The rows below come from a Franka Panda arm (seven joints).
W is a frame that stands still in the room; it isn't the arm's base.
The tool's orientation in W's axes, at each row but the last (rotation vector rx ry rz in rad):
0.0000 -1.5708 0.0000
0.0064 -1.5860 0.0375
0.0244 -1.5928 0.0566
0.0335 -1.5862 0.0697
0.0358 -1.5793 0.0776
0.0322 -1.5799 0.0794
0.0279 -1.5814 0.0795
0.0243 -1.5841 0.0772
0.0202 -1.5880 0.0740
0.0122 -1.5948 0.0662
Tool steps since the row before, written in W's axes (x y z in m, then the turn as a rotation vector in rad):
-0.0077 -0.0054 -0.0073 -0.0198 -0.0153 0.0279
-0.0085 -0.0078 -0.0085 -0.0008 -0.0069 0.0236
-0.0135 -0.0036 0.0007 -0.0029 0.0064 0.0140
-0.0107 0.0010 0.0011 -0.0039 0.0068 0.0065
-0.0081 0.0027 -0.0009 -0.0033 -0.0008 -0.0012
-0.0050 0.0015 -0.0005 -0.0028 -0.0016 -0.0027
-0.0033 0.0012 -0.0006 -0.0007 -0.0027 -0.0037
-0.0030 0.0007 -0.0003 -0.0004 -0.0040 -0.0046
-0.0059 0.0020 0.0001 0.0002 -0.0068 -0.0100
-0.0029 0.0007 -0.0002 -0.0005 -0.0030 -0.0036
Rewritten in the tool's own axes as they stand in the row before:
-0.0073 -0.0054 0.0077 0.0279 -0.0153 0.0198
-0.0085 -0.0074 0.0088 0.0235 -0.0073 0.0006
0.0009 -0.0029 0.0136 0.0142 0.0062 0.0023
0.0013 0.0017 0.0106 0.0067 0.0069 0.0033
-0.0007 0.0033 0.0079 -0.0012 -0.0005 0.0034
-0.0004 0.0019 0.0049 -0.0027 -0.0013 0.0029
-0.0005 0.0014 0.0032 -0.0038 -0.0025 0.0009
-0.0002 0.0009 0.0030 -0.0047 -0.0038 0.0007
0.0003 0.0023 0.0058 -0.0102 -0.0064 0.0004
-0.0001 0.0008 0.0029 -0.0037 -0.0028 0.0007

